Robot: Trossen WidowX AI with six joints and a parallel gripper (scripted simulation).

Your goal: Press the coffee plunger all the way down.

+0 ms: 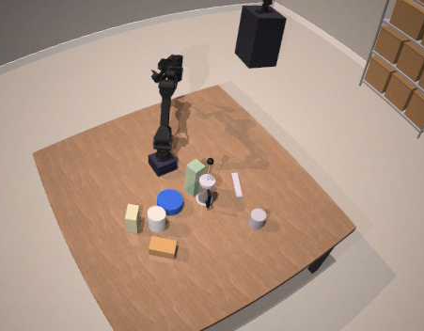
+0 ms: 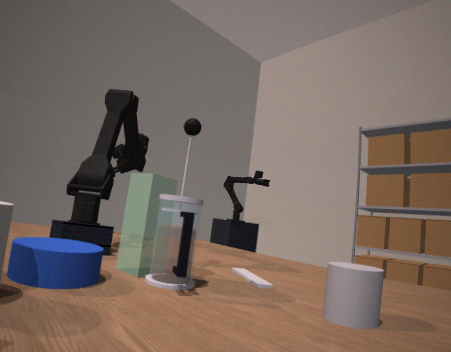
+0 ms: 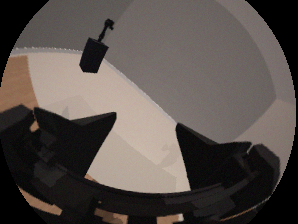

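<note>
The coffee press lies 830 mm ahead of my gripper tip and 120 mm below it. From my gripper tip the other things lie so: pale green block (740 mm ahead, 160 mm below, 30 mm to the right); then yellow block (860 mm ahead, 360 mm to the right, 190 mm below); then blue disc (800 mm ahead, 230 mm below, 160 mm to the right).
</note>
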